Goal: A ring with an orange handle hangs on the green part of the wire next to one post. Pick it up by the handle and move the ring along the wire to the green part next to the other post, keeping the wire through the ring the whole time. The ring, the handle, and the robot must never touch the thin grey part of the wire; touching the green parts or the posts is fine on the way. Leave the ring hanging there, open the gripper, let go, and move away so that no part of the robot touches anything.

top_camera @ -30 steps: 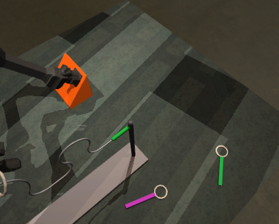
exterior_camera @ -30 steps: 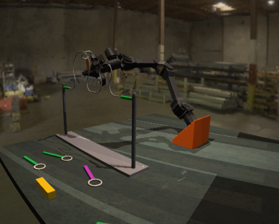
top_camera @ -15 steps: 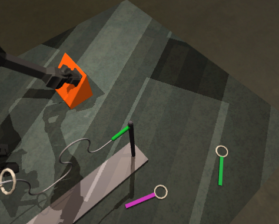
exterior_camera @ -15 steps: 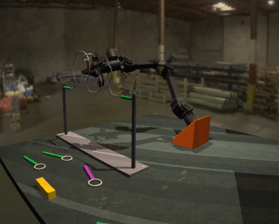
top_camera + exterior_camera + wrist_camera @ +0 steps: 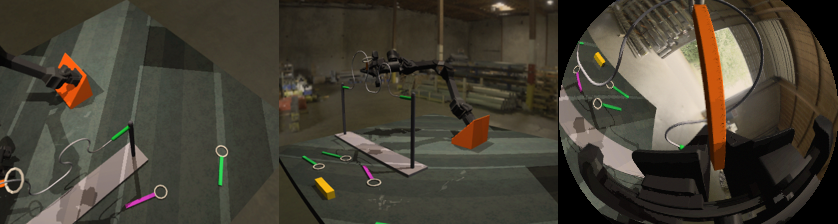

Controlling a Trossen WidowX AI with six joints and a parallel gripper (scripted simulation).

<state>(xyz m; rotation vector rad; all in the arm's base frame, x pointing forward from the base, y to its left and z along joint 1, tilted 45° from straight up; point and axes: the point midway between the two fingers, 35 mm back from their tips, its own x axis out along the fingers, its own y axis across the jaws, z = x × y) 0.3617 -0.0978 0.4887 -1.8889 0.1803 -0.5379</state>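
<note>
Right now my gripper tip is 1 cm short of the orange-handled ring, 9 cm to the right of it and 4 cm below it. Round my gripper tip: green-handled ring: 27 cm ahead, 70 cm to the left, 38 cm below; yellow block: 38 cm ahead, 37 cm to the left, 37 cm below; magenta-handled ring: 19 cm ahead, 38 cm to the left, 38 cm below.
</note>
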